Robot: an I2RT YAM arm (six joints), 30 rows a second.
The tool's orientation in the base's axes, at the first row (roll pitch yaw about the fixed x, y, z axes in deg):
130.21 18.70 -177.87
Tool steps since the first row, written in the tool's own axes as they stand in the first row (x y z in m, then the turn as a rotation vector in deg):
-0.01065 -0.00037 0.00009 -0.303 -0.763 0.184
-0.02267 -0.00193 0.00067 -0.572 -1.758 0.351
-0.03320 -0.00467 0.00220 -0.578 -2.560 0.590
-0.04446 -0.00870 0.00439 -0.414 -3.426 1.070
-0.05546 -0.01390 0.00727 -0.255 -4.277 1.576
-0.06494 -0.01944 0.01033 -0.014 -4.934 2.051
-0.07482 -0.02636 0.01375 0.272 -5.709 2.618
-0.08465 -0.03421 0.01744 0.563 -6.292 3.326
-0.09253 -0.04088 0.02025 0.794 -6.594 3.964
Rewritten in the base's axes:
0.01020 0.00021 0.00309 0.525 -0.333 -0.567
0.02210 0.00009 0.00546 1.076 -0.827 -1.303
0.03307 -0.00011 0.00592 1.340 -1.153 -2.027
0.04520 -0.00058 0.00528 1.503 -1.340 -3.000
0.05753 -0.00128 0.00328 1.672 -1.497 -3.976
0.06854 -0.00212 0.00044 1.705 -1.557 -4.819
0.08036 -0.00353 -0.00349 1.744 -1.623 -5.818
0.09243 -0.00534 -0.00827 1.751 -1.458 -6.766
0.10218 -0.00713 -0.01229 1.727 -1.166 -7.448

